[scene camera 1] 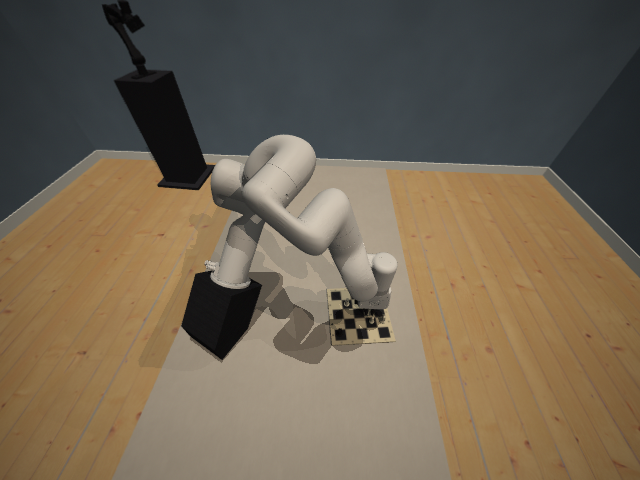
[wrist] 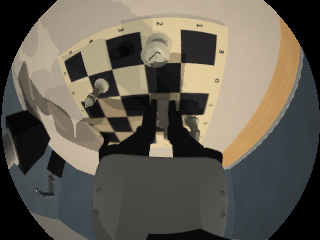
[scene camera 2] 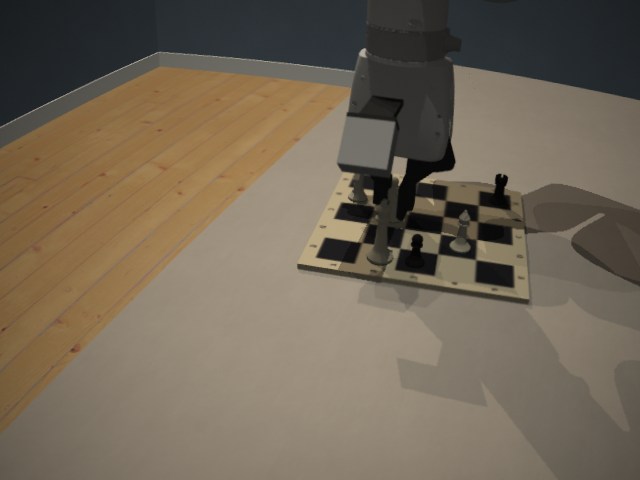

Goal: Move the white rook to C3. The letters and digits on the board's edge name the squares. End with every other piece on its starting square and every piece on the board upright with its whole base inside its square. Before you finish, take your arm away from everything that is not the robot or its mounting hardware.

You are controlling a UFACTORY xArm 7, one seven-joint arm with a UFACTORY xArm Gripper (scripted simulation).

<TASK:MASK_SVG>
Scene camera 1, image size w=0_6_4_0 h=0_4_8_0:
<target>chessboard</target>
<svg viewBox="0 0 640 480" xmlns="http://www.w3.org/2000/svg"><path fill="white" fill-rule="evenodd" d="M327 289L332 346L396 342L387 308L376 310L373 316L365 315L363 308L355 304L355 299L351 297L347 288ZM339 328L342 329L342 337L337 336ZM382 314L385 314L386 316L384 324L380 323L379 321L380 318L382 318Z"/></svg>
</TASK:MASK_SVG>
